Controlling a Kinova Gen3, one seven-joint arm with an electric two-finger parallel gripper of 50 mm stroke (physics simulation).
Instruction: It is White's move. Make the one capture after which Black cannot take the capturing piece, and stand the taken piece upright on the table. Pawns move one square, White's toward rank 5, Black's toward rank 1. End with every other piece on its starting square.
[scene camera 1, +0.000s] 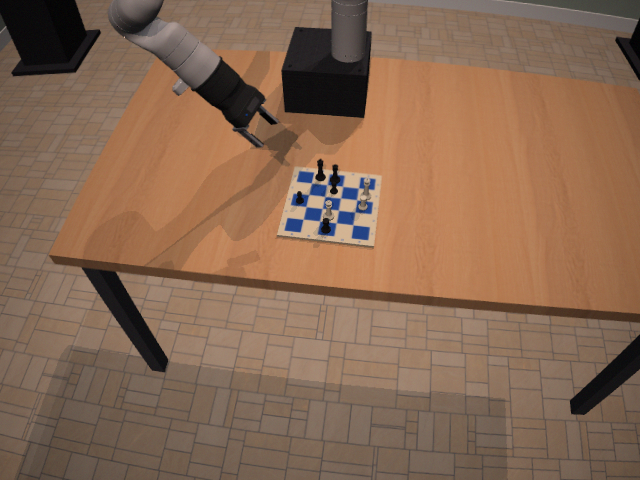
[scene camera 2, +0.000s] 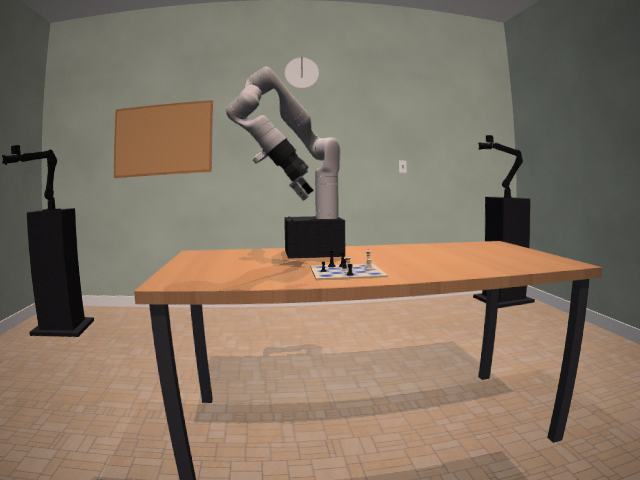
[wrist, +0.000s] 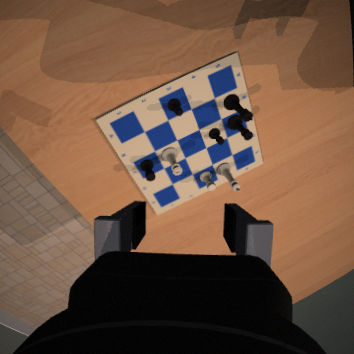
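Where they show: gripper, fingertip midpoint: (scene camera 1: 267, 134) (scene camera 2: 308, 195) (wrist: 184, 218); arm's base at its link origin: (scene camera 1: 348, 53) (scene camera 2: 327, 218).
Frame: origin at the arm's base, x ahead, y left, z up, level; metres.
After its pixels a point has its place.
The chessboard (scene camera 1: 310, 237) {x 0.528, y -0.070, z -0.139 m} (wrist: 157, 207) {x 0.536, y 0.056, z -0.139 m} bears upright pieces. White: a tall piece (scene camera 1: 367, 188) {x 0.403, y 0.055, z -0.107 m} (wrist: 228, 175) {x 0.399, y 0.047, z -0.111 m} on E4, a shorter one (scene camera 1: 362, 203) {x 0.437, y 0.044, z -0.122 m} (wrist: 208, 180) {x 0.433, y 0.042, z -0.119 m} on E3, a crowned-looking one (scene camera 1: 328, 210) {x 0.470, y -0.033, z -0.113 m} (wrist: 171, 157) {x 0.464, y -0.038, z -0.119 m} on C2. Black: a tall piece (scene camera 1: 320, 170) {x 0.347, y -0.058, z -0.109 m} (wrist: 235, 104) {x 0.344, y -0.064, z -0.116 m} on B5, another (scene camera 1: 335, 174) {x 0.354, y -0.021, z -0.114 m} (wrist: 239, 126) {x 0.351, y -0.027, z -0.115 m} on C5, a small one (scene camera 1: 333, 188) {x 0.390, y -0.025, z -0.125 m} (wrist: 216, 135) {x 0.387, y -0.027, z -0.124 m} on C4, a pawn (scene camera 1: 299, 197) {x 0.423, y -0.103, z -0.124 m} (wrist: 175, 106) {x 0.421, y -0.106, z -0.124 m} on A3, a piece (scene camera 1: 326, 225) {x 0.511, y -0.035, z -0.115 m} (wrist: 148, 170) {x 0.503, y -0.043, z -0.113 m} on C1. Exact types are too small to tell. My gripper (scene camera 1: 269, 134) {x 0.460, y -0.153, z 0.103 m} (scene camera 2: 305, 192) {x 0.460, y -0.153, z 0.103 m} (wrist: 184, 218) {x 0.460, y -0.153, z 0.103 m} is open, tilted, high behind and left of the board.
The board lies on the wooden table (scene camera 1: 465, 206) {x 0.413, y 0.293, z -0.145 m} (scene camera 2: 439, 263) {x 0.376, y 0.333, z -0.145 m}. The arm's black base block (scene camera 1: 324, 93) {x 0.094, y -0.061, z -0.069 m} (scene camera 2: 314, 240) {x 0.093, y -0.070, z -0.078 m} stands behind the board. The B5, C5 and C4 pieces stand close together, as do E4 and E3, and C2 and C1.
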